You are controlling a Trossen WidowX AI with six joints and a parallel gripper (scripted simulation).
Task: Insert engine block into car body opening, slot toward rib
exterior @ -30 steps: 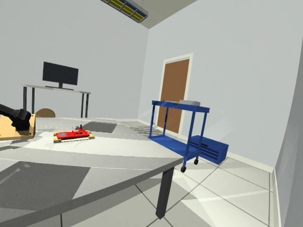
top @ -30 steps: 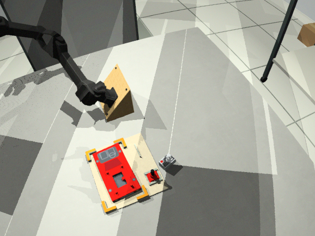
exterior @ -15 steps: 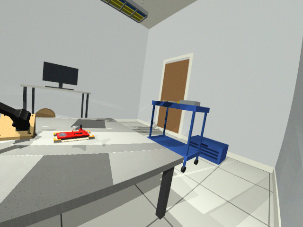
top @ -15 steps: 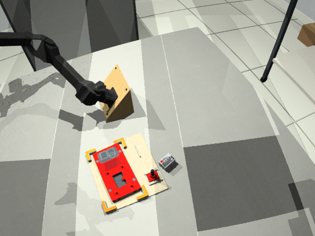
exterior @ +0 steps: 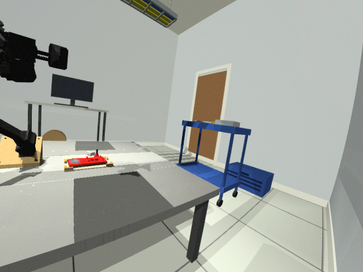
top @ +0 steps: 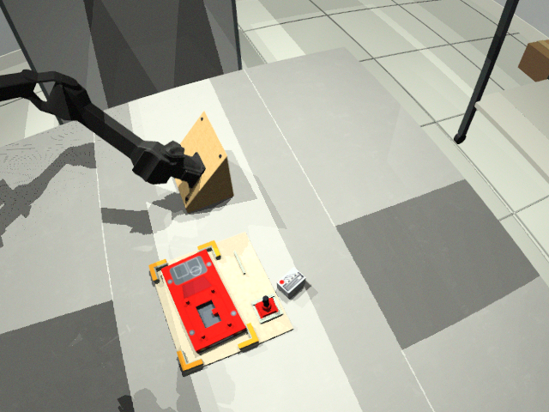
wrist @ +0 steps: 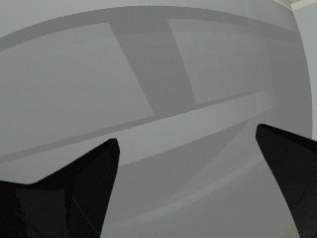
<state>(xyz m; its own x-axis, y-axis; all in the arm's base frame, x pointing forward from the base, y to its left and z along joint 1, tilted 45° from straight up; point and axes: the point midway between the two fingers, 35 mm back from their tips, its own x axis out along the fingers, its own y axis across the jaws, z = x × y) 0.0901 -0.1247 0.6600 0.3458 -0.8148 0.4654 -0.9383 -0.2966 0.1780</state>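
The grey engine block lies 67 cm to the left of my gripper tip, 43 cm below it and 25 cm ahead of it.
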